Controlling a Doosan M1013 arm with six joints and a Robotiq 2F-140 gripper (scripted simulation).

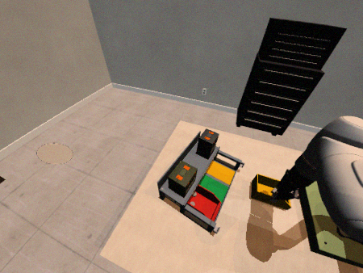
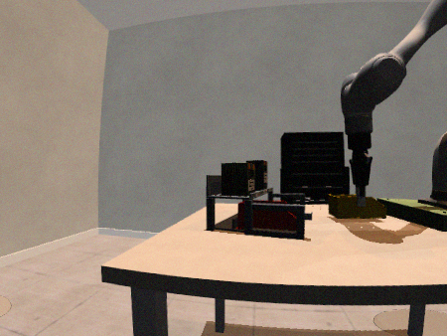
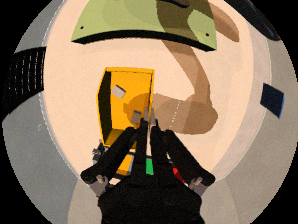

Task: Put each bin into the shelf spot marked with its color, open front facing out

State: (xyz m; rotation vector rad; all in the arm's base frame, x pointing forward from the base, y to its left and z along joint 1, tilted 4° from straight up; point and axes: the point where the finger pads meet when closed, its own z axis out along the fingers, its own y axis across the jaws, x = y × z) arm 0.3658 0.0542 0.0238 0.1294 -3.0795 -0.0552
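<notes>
My hand is 50 mm to the left of the yellow bin and 40 mm above it. From my hand the other things lie so: dark box: 370 mm ahead, 90 mm to the right, 70 mm above; red bin: 300 mm ahead, 150 mm to the left, 40 mm below.
</notes>
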